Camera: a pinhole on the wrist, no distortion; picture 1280 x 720 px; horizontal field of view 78.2 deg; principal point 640.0 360.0 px. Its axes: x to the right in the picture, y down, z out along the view. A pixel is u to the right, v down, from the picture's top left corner.
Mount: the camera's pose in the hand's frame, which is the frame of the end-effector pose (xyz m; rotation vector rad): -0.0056 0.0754 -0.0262 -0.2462 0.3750 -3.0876
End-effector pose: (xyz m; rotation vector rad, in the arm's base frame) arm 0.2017 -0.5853 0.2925 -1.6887 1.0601 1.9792
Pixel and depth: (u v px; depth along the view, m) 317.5 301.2 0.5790
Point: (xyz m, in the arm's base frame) -0.2217 -0.2879 -0.0038
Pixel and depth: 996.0 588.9 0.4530
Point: 0.0612 -0.1536 0.3752
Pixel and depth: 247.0 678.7 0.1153
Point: 0.1363 -0.5576 0.2295
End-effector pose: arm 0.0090 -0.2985 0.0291 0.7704 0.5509 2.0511
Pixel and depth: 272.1 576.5 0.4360
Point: 0.1982 0.0291 0.2649
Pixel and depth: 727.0 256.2 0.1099
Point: 0.0321 -0.3242 0.1287
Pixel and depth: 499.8 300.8 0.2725
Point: 0.1138 -0.2217 0.2425
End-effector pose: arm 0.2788 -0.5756 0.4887 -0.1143 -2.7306 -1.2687
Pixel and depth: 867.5 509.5 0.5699
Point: 0.2906 -0.2894 0.0164
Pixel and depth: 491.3 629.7 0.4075
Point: 0.0992 -0.4282 0.1892
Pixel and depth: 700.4 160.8 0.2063
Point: 0.2612 -0.3834 0.4292
